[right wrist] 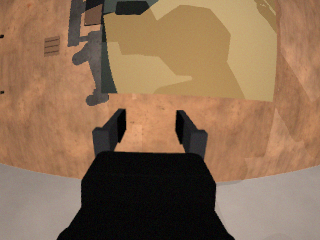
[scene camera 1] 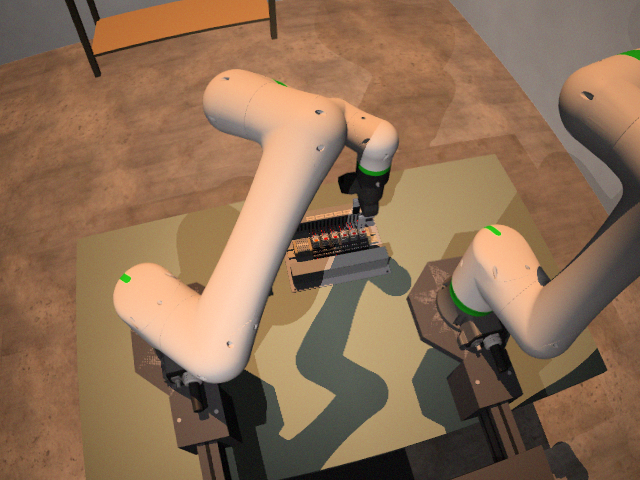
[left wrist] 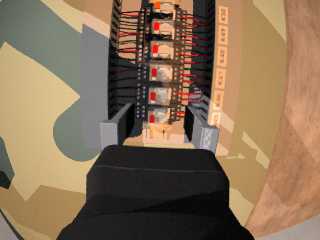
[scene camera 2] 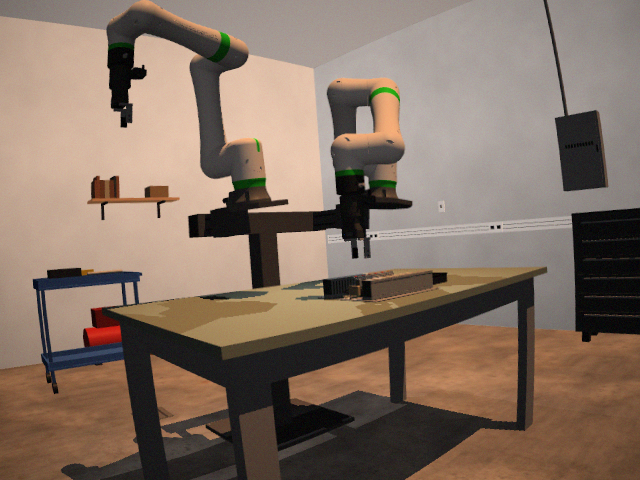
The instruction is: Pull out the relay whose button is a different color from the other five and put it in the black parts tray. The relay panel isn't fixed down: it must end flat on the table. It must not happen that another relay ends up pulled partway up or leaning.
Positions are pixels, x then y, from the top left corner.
Scene:
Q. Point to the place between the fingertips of my left gripper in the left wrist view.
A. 159, 115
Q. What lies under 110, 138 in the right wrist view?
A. My right gripper.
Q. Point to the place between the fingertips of my right gripper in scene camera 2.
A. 126, 125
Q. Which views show my left gripper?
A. Scene camera 1, the left wrist view and scene camera 2 only.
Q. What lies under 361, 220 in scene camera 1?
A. My left gripper.

